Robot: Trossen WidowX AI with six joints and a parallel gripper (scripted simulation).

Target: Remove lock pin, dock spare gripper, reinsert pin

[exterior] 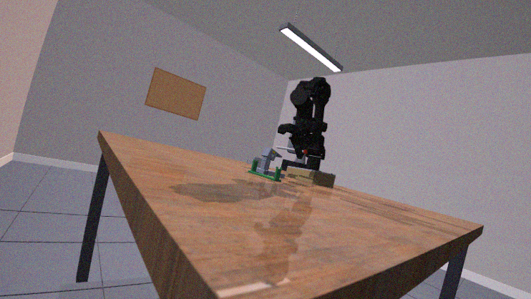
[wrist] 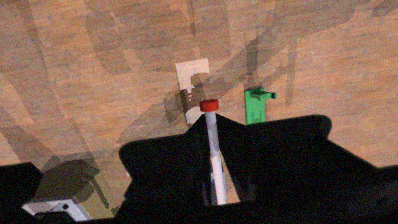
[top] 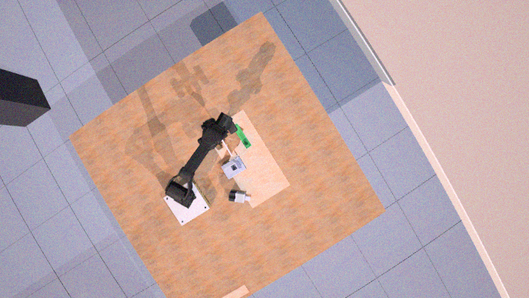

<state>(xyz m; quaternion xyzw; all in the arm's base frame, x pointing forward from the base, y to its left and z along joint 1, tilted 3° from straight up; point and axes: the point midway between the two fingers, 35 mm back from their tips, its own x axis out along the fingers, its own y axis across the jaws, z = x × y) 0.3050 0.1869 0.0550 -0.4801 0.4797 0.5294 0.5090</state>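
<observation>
Right now the green pin cradle is 90 mm ahead of my gripper tip, 60 mm to the right of it and 60 mm below it. Also, from my gripper tip: spare gripper (80 mm behind, 330 mm to the right, 60 mm below); socket (20 mm behind, 180 mm to the right, 40 mm below).
</observation>
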